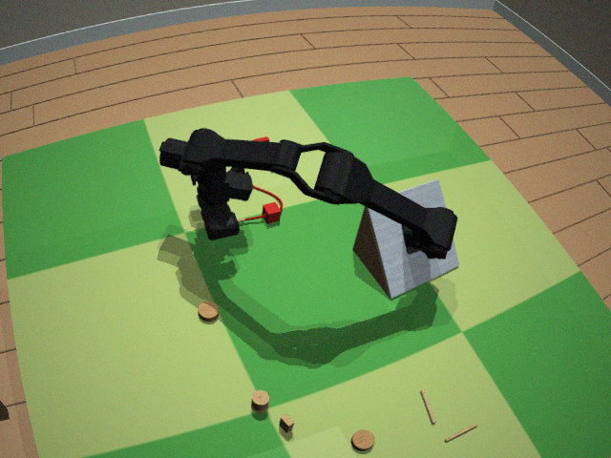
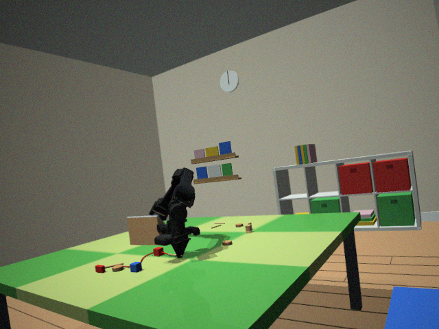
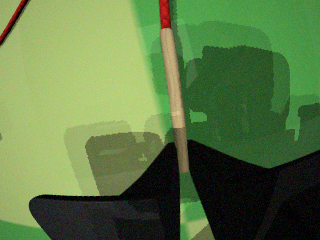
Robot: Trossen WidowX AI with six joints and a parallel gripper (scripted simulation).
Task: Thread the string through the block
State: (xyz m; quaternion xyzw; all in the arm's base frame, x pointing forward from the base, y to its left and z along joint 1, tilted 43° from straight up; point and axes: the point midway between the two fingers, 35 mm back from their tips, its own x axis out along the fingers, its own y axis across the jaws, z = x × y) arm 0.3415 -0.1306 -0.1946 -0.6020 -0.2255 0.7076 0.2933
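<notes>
Right now my gripper tip is 40 mm past the thin wooden stick, 10 mm to the right of it and 10 mm below it. Also, from my gripper tip: blue block 170 mm to the right, 60 mm behind, 10 mm above; round wooden button 170 mm to the right, 150 mm behind, 10 mm above; red block 120 mm behind, 20 mm to the left, 10 mm above.
</notes>
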